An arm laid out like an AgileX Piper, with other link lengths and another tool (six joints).
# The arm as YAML. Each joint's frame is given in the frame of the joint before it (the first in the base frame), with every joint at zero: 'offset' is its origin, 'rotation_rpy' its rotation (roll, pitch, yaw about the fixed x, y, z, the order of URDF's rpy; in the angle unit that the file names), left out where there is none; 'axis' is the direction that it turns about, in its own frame. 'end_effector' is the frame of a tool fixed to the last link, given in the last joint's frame.
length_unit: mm
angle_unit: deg
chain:
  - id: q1
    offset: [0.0, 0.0, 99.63]
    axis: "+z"
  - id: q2
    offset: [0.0, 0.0, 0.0]
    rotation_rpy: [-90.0, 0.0, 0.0]
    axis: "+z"
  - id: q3
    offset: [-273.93, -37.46, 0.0]
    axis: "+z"
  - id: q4
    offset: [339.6, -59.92, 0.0]
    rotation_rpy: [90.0, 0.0, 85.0]
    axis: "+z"
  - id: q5
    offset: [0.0, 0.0, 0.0]
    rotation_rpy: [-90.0, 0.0, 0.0]
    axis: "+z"
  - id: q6
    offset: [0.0, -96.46, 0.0]
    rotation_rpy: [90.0, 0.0, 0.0]
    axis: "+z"
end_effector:
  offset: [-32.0, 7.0, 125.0]
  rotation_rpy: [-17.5, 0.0, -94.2]
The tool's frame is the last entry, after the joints.
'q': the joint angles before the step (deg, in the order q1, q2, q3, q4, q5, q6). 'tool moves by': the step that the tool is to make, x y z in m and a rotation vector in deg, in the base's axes. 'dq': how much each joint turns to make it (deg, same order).
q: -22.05 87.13 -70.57 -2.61 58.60 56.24
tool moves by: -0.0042 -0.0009 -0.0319 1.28 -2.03 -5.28
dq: -0.01 0.00 5.60 -0.24 -6.77 6.03
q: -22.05 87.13 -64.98 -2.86 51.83 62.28
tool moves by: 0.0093 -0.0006 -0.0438 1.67 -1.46 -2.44
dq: -0.01 4.05 3.13 1.16 -7.83 2.49
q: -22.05 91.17 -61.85 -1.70 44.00 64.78
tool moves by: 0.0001 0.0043 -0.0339 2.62 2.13 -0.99
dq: 0.00 4.01 0.37 1.71 -1.42 0.26
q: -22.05 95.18 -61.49 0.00 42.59 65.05
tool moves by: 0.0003 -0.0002 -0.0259 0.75 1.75 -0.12
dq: 0.00 3.46 0.00 0.00 -1.55 0.12
